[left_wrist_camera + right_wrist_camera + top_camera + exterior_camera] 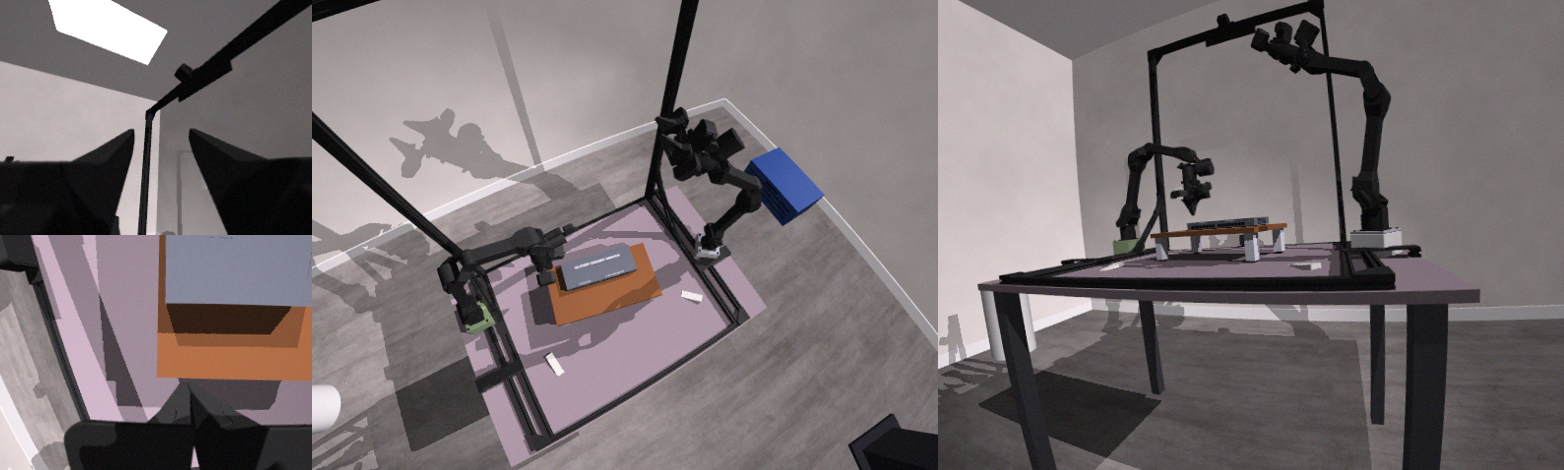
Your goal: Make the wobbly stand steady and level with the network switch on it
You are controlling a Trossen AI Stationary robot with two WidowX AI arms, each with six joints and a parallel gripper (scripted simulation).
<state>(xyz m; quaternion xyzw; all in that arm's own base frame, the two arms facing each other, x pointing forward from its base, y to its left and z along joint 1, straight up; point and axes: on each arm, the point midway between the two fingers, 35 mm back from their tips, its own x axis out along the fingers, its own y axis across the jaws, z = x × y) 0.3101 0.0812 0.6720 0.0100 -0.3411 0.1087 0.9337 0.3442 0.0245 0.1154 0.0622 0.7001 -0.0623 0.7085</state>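
The white wedge is 730 mm below my left hand, 250 mm ahead of it and 160 mm to the left of it. Also, from my left hand: stand: 690 mm below, 190 mm to the right, 90 mm ahead; then grey network switch: 620 mm below, 190 mm to the right, 30 mm ahead.
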